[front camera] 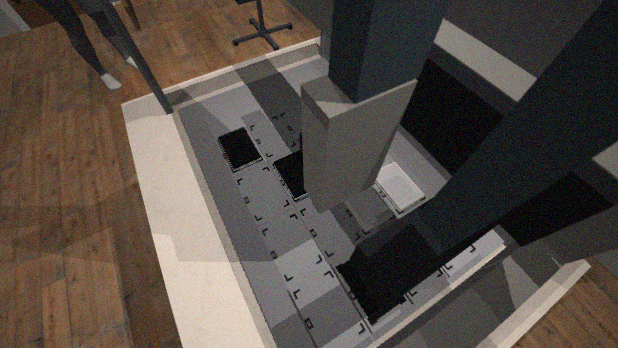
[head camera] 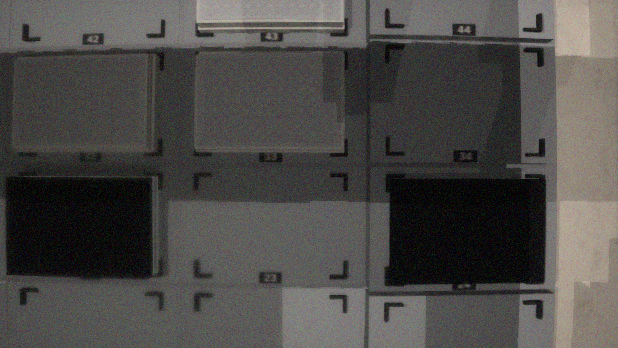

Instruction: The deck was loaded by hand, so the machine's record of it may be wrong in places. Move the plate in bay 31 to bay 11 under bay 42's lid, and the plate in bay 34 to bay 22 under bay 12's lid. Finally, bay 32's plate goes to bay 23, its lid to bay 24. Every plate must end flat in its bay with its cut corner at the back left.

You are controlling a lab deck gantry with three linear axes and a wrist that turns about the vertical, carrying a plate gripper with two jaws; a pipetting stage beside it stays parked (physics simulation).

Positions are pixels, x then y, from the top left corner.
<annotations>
My gripper shows in the front camera view (pixel 387 269); in the head camera view it is out of frame. A black lid shows in the front camera view and in the head camera view. One and the same spot on the black lid: (head camera: pixel 89 227) is (front camera: pixel 299 175).
</annotations>
